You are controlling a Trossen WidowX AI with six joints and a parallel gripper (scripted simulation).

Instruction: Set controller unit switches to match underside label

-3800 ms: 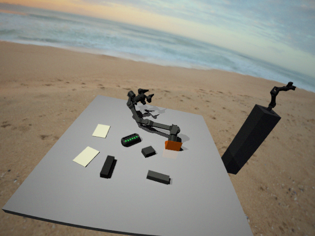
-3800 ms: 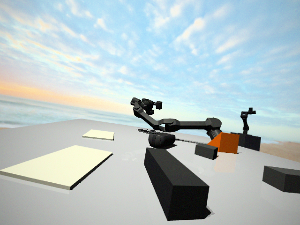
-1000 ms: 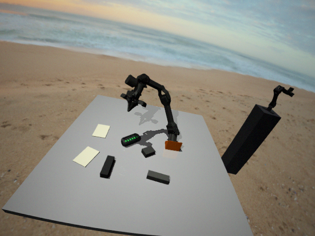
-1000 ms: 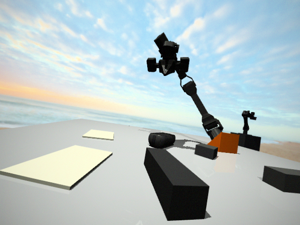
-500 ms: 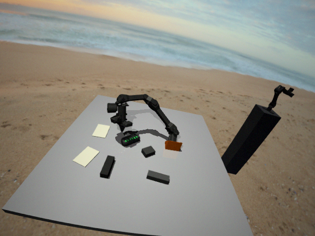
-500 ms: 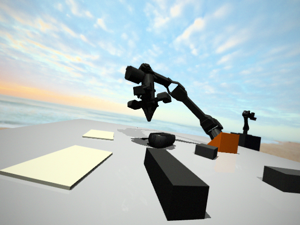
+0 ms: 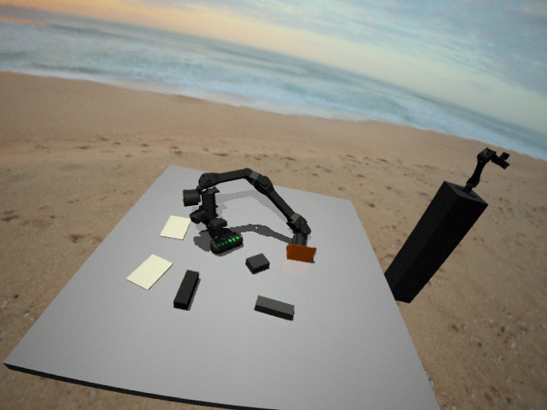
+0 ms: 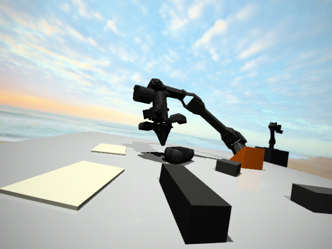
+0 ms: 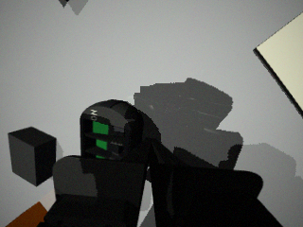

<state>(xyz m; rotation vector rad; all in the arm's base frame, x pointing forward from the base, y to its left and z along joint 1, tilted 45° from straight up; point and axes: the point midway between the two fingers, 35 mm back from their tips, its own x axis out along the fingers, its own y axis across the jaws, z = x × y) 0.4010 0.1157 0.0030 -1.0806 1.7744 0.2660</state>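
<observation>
Right now the small dark block is 230 mm behind my gripper tip, 60 mm to the left of it and 30 mm below it. Round my gripper tip: long black block (280 mm to the left, 30 mm below, 10 mm behind); grey block (330 mm behind, 260 mm to the left, 30 mm below).
</observation>
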